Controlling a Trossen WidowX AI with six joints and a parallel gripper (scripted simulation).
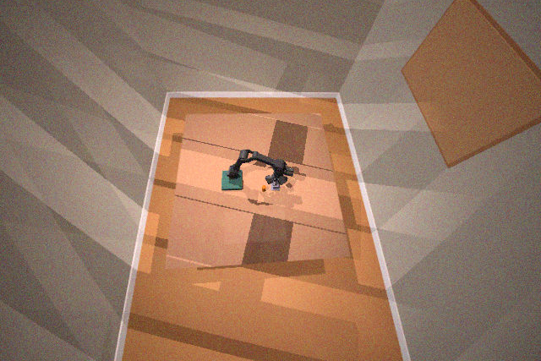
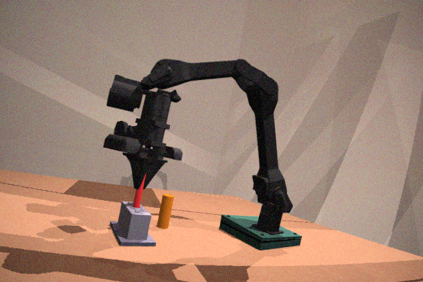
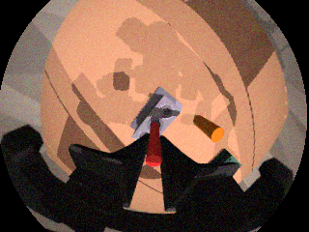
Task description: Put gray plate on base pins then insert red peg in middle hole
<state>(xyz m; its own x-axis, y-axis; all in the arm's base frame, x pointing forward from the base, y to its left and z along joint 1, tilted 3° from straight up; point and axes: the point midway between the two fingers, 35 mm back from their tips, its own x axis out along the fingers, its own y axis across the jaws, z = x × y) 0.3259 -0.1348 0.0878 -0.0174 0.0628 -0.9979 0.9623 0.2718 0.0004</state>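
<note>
Right now my gripper tip is right at the red peg. Round my gripper tip: orange cylinder: 110 mm behind, 30 mm to the right, 60 mm below; then gray plate: 50 mm below.
</note>
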